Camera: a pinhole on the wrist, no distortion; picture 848 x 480 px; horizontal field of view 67.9 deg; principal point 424.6 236.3 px. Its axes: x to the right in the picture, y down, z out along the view. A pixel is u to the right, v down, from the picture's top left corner.
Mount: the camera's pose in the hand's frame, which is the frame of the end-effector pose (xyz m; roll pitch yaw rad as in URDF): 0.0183 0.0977 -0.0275 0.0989 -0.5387 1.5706
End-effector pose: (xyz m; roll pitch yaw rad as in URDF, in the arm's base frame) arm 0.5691 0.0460 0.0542 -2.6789 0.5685 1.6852
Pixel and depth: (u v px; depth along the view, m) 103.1 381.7 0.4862
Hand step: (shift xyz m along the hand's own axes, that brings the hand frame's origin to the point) -0.0455 -0.3692 0.2700
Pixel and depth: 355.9 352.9 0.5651
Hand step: -0.0301 -0.2490 0.4324
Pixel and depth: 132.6 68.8 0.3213
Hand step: 0.1350 -0.1899 0.1633
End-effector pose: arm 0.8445 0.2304 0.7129 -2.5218 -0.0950 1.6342
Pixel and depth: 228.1 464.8 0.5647
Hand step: -0.1299 -0.3522 0.3818
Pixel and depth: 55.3 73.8 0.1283
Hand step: 0.0639 -0.0307 0.0407
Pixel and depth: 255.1 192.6 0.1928
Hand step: 0.0506 -0.0446 0.1094
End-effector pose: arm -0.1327 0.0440 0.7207 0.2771 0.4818 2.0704
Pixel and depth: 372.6 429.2 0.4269
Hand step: -0.0697 -0.1571 0.3301
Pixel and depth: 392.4 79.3 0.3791
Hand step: 0.1497 -0.1077 0.2784
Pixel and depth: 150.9 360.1 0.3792
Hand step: -0.0185 -0.2411 0.2182
